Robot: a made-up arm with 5 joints. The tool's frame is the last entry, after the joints. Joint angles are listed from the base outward. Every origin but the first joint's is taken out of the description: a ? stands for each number. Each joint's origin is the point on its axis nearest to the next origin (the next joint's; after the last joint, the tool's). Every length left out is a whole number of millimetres.
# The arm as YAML. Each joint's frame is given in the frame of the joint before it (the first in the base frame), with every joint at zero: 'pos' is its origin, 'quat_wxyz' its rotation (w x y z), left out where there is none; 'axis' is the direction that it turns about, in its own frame. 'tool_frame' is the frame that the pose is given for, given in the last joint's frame.
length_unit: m
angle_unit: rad
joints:
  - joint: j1
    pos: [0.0, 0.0, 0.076]
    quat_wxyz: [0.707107, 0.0, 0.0, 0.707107]
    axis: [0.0, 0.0, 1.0]
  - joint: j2
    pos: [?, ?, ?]
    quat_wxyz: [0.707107, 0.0, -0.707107, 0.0]
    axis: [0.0, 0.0, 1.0]
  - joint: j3
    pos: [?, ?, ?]
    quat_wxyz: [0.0, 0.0, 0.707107, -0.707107]
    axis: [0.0, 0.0, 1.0]
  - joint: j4
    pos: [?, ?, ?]
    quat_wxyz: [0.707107, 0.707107, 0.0, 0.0]
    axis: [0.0, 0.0, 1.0]
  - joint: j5
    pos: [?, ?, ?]
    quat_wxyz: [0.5, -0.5, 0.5, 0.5]
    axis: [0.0, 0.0, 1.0]
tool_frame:
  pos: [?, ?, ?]
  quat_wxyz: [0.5, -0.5, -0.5, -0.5]
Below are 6 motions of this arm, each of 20 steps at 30 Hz.
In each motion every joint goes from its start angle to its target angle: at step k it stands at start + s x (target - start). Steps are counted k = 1, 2, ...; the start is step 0. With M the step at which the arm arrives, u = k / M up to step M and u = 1 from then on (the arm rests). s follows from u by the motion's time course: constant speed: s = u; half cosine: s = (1 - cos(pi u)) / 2; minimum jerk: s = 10 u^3 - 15 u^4 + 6 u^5.
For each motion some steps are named. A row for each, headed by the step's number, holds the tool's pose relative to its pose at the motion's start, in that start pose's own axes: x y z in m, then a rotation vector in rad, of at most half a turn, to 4 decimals.
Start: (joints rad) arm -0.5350 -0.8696 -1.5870 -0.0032 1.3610
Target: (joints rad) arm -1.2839 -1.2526 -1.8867 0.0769 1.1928
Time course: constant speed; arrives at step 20
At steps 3, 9, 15, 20:
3: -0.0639 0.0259 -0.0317 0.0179 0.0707 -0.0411
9: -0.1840 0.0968 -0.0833 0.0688 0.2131 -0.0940
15: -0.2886 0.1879 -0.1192 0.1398 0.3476 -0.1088
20: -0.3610 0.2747 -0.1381 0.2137 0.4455 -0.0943

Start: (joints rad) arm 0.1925 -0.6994 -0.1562 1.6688 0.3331
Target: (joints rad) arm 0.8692 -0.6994 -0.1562 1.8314 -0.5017
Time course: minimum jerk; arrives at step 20
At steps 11, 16, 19, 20:
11: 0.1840 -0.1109 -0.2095 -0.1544 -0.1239 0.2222
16: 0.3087 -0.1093 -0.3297 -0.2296 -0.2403 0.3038
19: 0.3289 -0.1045 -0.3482 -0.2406 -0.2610 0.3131
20: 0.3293 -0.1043 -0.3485 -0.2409 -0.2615 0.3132

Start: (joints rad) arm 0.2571 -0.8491 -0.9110 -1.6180 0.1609
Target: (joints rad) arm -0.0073 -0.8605 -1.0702 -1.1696 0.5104
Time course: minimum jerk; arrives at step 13
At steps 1, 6, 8, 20:
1: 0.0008 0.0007 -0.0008 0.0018 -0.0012 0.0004
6: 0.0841 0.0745 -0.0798 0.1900 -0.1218 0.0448
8: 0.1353 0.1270 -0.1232 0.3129 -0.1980 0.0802
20: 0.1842 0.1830 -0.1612 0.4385 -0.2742 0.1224

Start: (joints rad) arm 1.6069 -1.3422 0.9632 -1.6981 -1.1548
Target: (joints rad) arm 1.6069 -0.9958 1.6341 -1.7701 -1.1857
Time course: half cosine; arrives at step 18
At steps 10, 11, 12, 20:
10: 0.1327 -0.1289 -0.0221 -0.2614 -0.3468 0.1058
11: 0.1525 -0.1486 -0.0169 -0.3030 -0.3929 0.1250
12: 0.1711 -0.1669 -0.0100 -0.3427 -0.4352 0.1439
20: 0.2288 -0.2230 0.0243 -0.4732 -0.5632 0.2099

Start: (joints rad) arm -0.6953 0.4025 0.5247 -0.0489 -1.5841
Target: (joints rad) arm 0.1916 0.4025 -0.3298 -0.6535 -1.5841
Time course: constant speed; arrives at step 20
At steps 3, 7, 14, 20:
3: 0.0835 -0.0551 -0.0320 -0.0860 -0.1040 0.1436
7: 0.2151 -0.1200 -0.0447 -0.2151 -0.2408 0.3114
14: 0.4620 -0.2013 0.0259 -0.4766 -0.4645 0.5299
20: 0.6406 -0.2377 0.1736 -0.7251 -0.6274 0.6305

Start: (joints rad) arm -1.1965 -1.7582 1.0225 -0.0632 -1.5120
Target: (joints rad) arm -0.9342 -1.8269 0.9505 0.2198 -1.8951
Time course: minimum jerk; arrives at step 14
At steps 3, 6, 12, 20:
3: -0.0027 -0.0153 0.0025 -0.0492 0.0062 -0.0204
6: -0.0169 -0.0806 0.0204 -0.2615 0.0343 -0.1066
12: -0.0572 -0.2009 0.0904 -0.6985 0.1002 -0.2781
20: -0.0590 -0.2050 0.0939 -0.7152 0.1029 -0.2846

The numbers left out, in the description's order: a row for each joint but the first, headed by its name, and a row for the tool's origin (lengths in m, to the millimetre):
j2: -0.433 0.022 0.0
j3: -0.053 -0.238 0.0
j4: 0.101 -0.071 0.0
j5: 0.084 -0.373 0.0
tool: 0.015 -0.33 0.0

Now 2 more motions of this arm.
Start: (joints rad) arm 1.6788 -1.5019 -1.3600 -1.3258 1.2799
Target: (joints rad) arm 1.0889 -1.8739 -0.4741 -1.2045 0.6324
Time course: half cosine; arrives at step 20
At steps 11, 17, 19, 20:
11: -0.0917 -0.1612 0.0872 -0.3082 0.7887 0.3853
17: -0.0330 -0.2376 0.1229 -0.4115 1.2246 0.7474
19: -0.0211 -0.2451 0.1222 -0.4178 1.2775 0.8004
20: -0.0195 -0.2460 0.1220 -0.4185 1.2842 0.8072

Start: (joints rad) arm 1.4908 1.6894 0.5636 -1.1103 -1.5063
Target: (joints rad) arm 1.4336 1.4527 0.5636 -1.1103 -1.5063
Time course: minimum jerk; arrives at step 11
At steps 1, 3, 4, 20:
1: -0.0004 0.0000 0.0002 0.0005 0.0008 0.0013
3: -0.0072 -0.0003 0.0035 0.0108 0.0152 0.0253
4: -0.0144 -0.0007 0.0070 0.0216 0.0303 0.0502
20: -0.0567 -0.0039 0.0298 0.0878 0.1202 0.1927

